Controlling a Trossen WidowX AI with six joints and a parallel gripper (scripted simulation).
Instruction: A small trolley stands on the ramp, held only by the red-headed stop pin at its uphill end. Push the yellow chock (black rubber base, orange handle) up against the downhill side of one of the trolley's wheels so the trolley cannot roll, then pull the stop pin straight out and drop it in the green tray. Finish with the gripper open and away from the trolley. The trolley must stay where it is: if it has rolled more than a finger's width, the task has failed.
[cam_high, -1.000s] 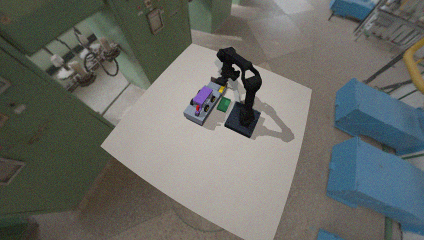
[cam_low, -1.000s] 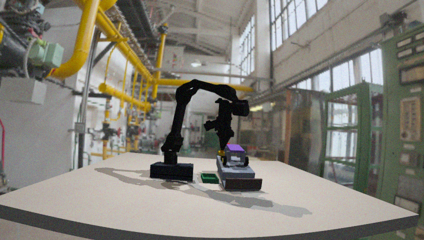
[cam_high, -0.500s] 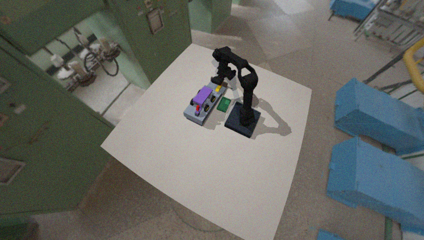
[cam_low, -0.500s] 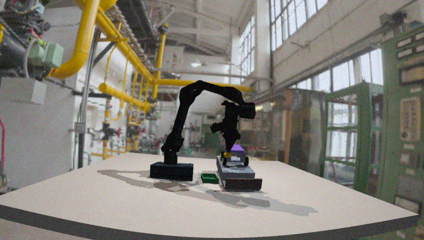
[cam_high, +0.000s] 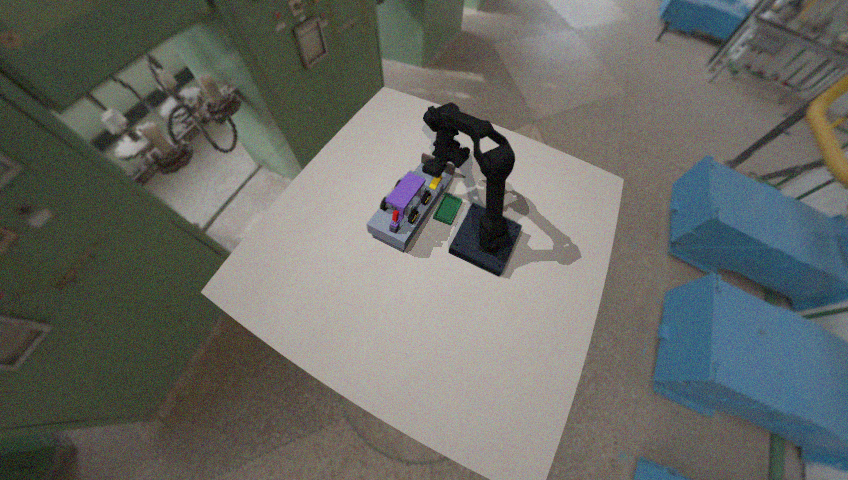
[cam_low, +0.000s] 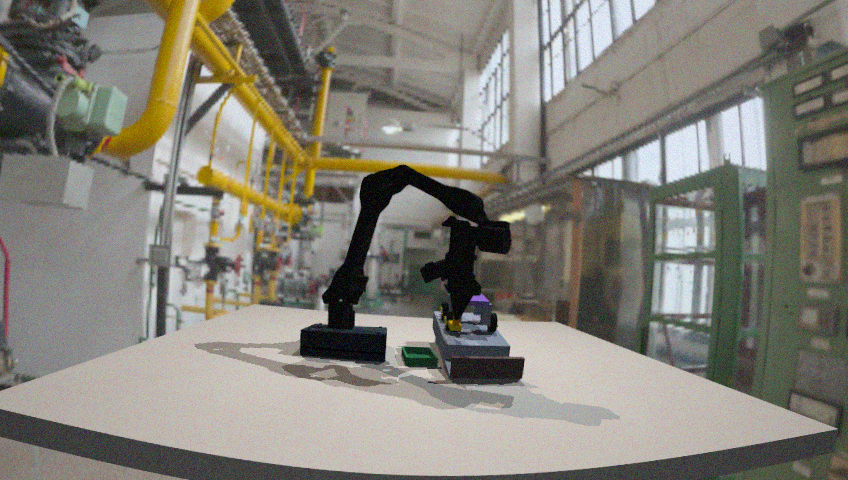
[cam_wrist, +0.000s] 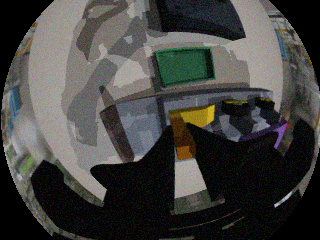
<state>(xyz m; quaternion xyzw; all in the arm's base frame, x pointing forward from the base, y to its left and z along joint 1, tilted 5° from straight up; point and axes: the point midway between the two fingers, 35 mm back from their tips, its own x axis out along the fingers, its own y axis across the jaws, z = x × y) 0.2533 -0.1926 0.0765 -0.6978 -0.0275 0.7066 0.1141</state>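
Right now my gripper tip is 250 mm to the right of the stop pin, 70 mm short of it and 20 mm below it. Also, from my gripper tip: tray (120 mm below, 70 mm to the left, 60 mm behind); yellow chock (20 mm to the left, 10 mm below); dark brown block (120 mm to the right, 80 mm below, 40 mm ahead).
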